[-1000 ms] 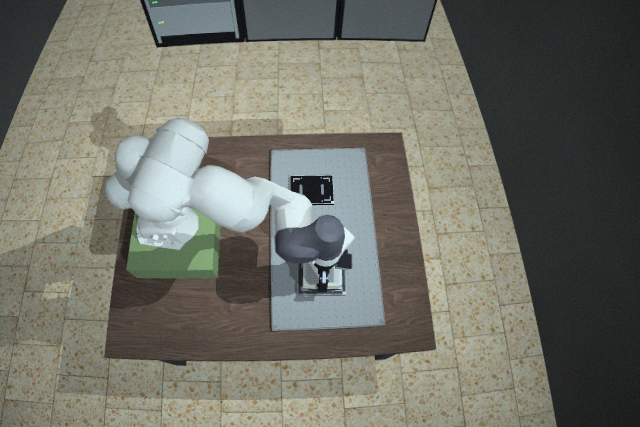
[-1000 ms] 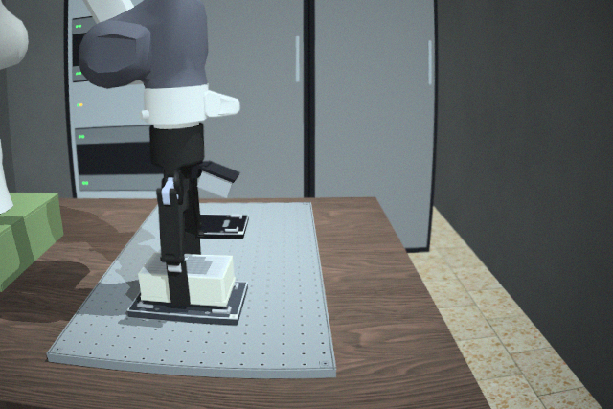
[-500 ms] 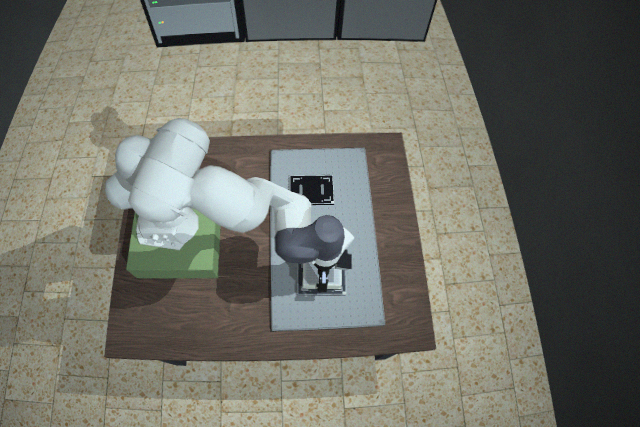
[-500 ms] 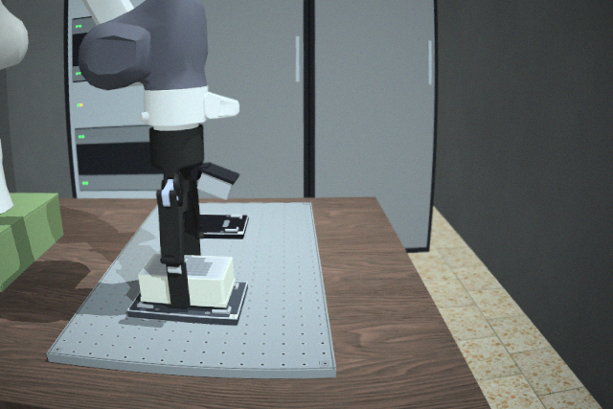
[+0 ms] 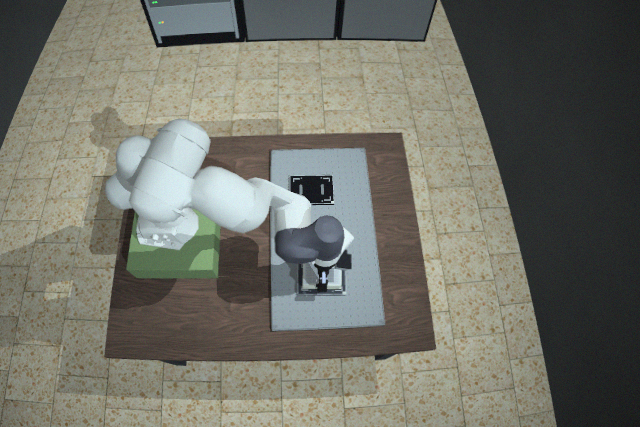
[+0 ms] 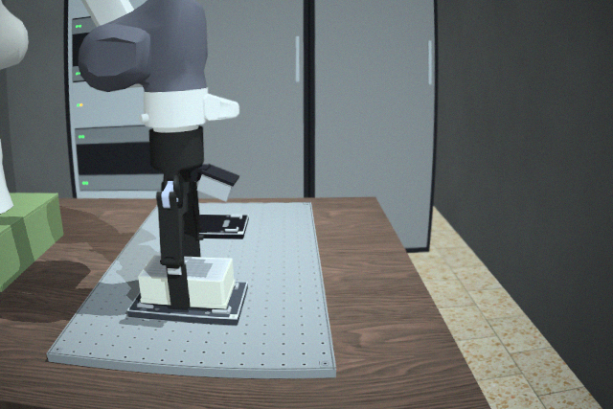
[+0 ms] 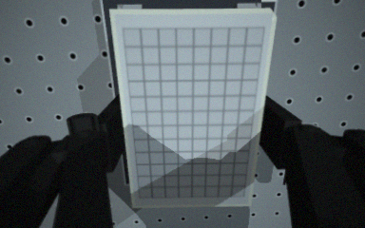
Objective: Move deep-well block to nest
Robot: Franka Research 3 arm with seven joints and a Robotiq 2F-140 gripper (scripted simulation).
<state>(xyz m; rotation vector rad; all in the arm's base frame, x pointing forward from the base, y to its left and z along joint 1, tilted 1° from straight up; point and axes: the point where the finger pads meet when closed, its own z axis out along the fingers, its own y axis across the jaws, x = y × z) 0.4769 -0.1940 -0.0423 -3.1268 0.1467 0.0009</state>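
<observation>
The cream 96-well deep-well block lies 10 mm below my hand. The rest, counted from my hand: A1 mark: 280 mm to the left, 70 mm ahead, 30 mm below; plate nest N1: 340 mm to the left, 40 mm below; plate nest N2: 40 mm below.
</observation>
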